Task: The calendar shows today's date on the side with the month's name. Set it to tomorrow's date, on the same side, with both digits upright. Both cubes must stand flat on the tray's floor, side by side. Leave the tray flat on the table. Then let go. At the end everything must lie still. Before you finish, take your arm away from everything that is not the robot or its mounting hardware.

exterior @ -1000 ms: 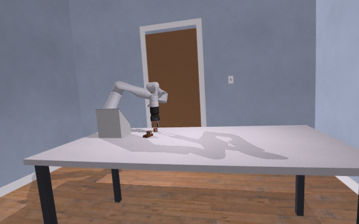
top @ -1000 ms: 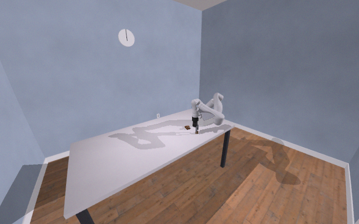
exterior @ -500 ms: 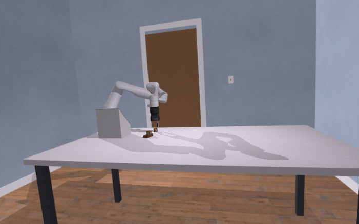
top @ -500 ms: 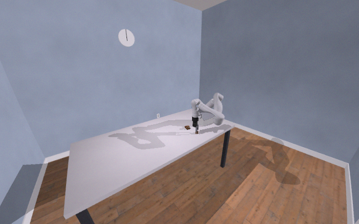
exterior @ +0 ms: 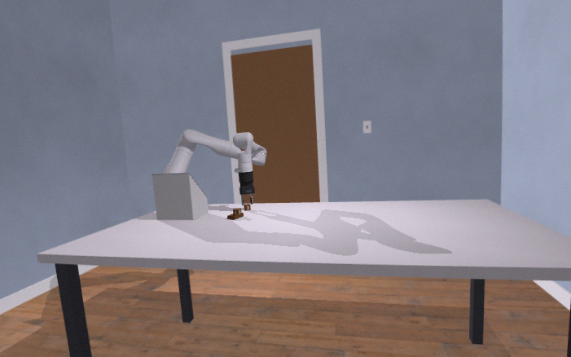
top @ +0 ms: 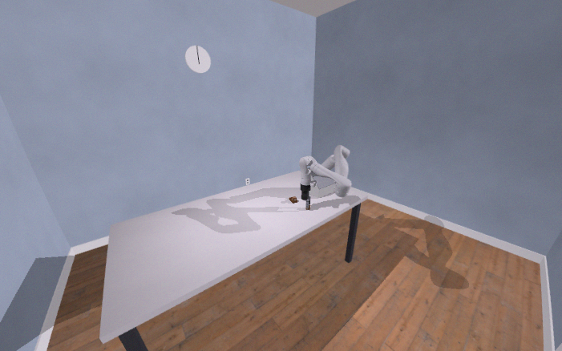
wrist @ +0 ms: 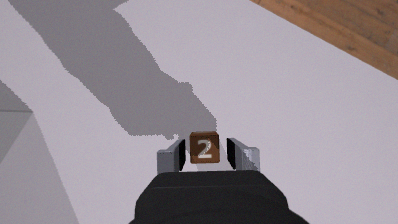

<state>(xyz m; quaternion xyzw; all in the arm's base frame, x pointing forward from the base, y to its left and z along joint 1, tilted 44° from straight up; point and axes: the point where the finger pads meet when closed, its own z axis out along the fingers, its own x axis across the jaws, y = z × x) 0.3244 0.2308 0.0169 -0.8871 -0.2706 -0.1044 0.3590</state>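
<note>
Now: the brown cube 3 cm below my hand.
</note>
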